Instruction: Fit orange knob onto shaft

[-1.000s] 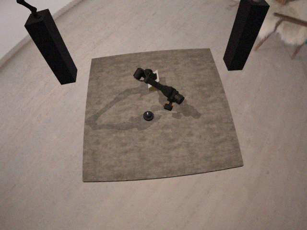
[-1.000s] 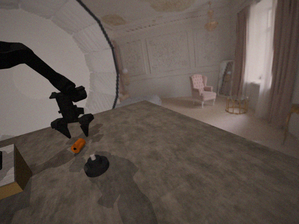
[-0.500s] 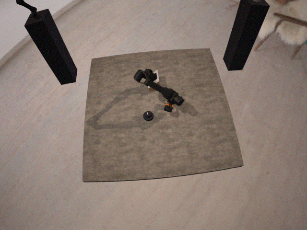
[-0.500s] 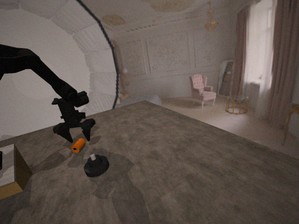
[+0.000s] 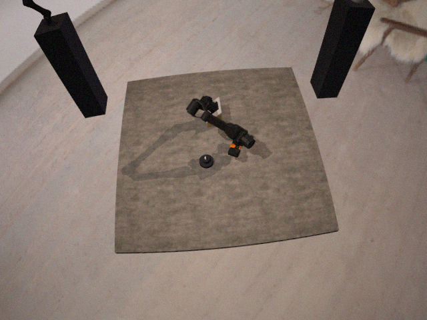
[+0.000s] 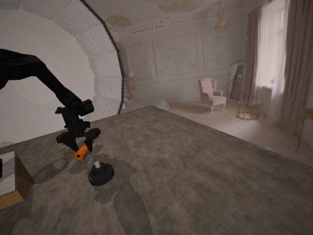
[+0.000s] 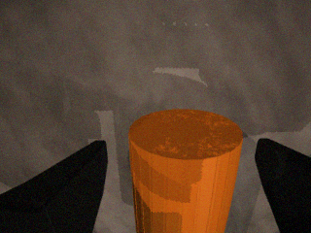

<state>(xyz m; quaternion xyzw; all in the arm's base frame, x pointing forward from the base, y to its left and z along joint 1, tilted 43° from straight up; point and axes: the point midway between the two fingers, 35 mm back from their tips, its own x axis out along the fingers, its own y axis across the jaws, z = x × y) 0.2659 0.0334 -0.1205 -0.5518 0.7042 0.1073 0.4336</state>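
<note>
Right now my gripper tip is 10 mm below the orange knob. The rest, counted from my gripper tip: black round pedestal 200 mm to the right, 50 mm ahead, 20 mm above.
</note>
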